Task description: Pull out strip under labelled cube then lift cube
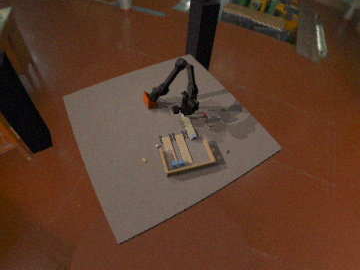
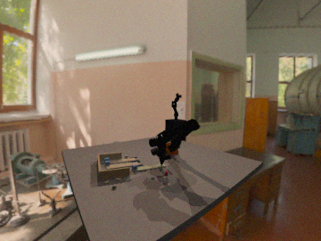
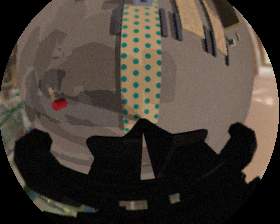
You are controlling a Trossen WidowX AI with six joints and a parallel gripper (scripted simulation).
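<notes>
The speckled tan strip lies 250 mm ahead of my gripper tip, 150 mm to the right of it and 10 mm below it. Also, from my gripper tip: red piece 140 mm to the left, 70 mm ahead.
</notes>
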